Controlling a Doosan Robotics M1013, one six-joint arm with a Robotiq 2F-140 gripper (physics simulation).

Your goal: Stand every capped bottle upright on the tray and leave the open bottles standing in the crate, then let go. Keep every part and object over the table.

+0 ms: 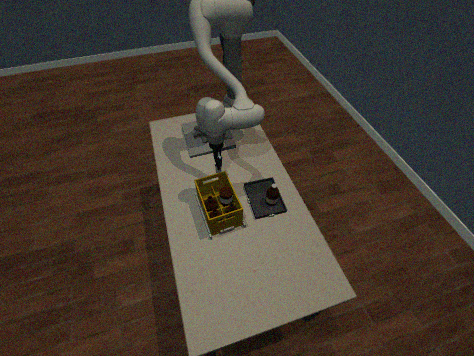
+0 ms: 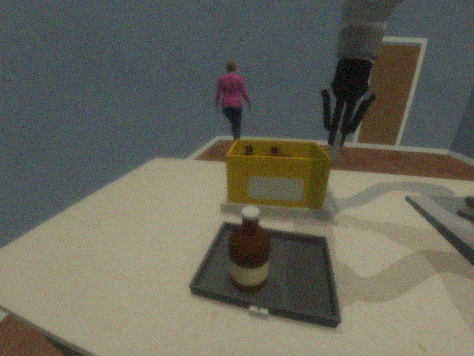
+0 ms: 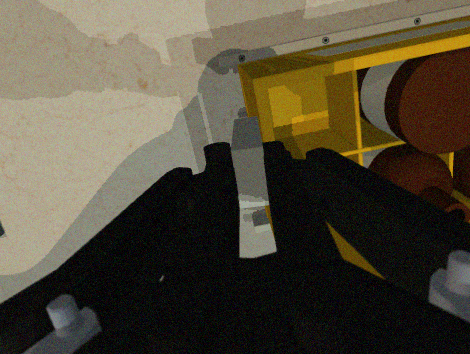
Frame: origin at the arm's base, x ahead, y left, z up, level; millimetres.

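Where they show: gripper, between the fingertips: (image 1: 218,172) (image 2: 331,158) (image 3: 248,139).
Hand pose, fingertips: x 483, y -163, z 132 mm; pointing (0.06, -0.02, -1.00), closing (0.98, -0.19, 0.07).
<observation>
Each offset is from my fingertips to the top centre of the thing. Level surfaces: height alone.
My gripper (image 1: 218,168) (image 2: 335,148) (image 3: 248,139) is shut and empty, pointing down close outside the crate's arm-side end, tips near rim height; contact cannot be told. The yellow crate @(dx +137, dy -74, dz +6 mm) (image 1: 227,223) (image 2: 240,175) (image 3: 254,100) stands upright. In it, one brown bottle @(dx +139, dy -25, dz -6 mm) (image 1: 226,194) (image 3: 440,100) with a white label shows a broad round end upward and no neck; its cap is hidden. Another bottle @(dx +133, dy -119, dz -6 mm) (image 1: 211,203) (image 3: 410,170) stands with an open mouth upward. Other bottles are partly hidden. A white-capped brown bottle @(dx +231, dy +231, dz -9 mm) (image 1: 272,194) (image 2: 250,255) stands upright on the dark tray (image 1: 257,197) (image 2: 305,295).
A pale rail @(dx +151, dy +24, dz -139 mm) (image 3: 370,31) with screws runs along the crate's foot. A grey plate (image 1: 195,146) (image 2: 440,225) lies on the table @(dz -169 mm) (image 1: 240,280) (image 2: 125,225) below the arm. The tray lies beside the crate, near a long table edge. A person (image 2: 231,92) stands beyond the table.
</observation>
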